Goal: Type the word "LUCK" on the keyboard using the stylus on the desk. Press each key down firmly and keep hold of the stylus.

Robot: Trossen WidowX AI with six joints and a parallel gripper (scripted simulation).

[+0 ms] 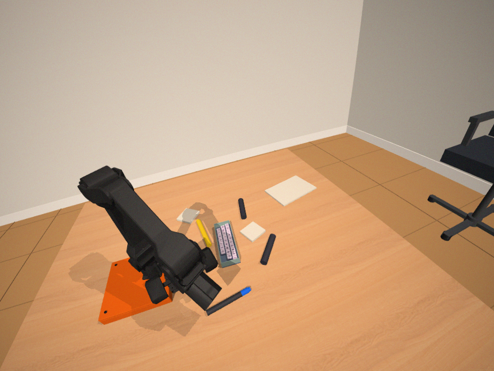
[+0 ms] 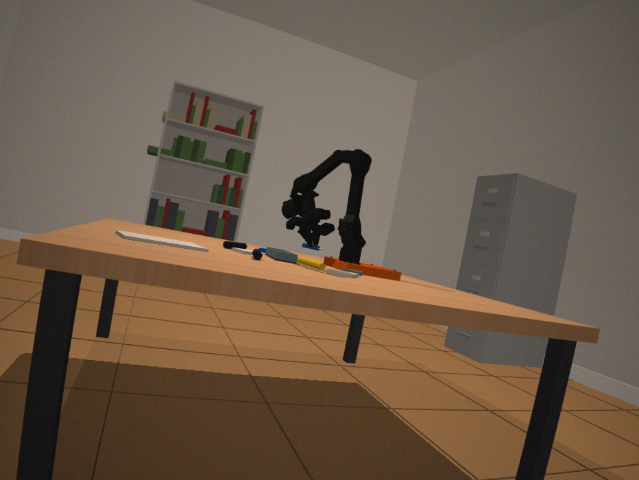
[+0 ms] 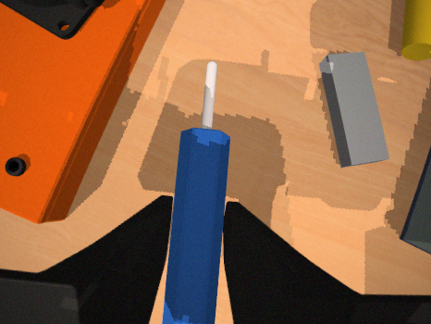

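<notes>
Right now my gripper tip is 150 mm short of the U key, 140 mm to the right of it and 40 mm above it. The rest, counted from my gripper tip: yellow highlighter: 220 mm to the left, 40 mm below, 40 mm ahead; blue stylus: 10 mm to the left, 10 mm behind; cream pad: 240 mm ahead, 180 mm to the left, 50 mm below.
</notes>
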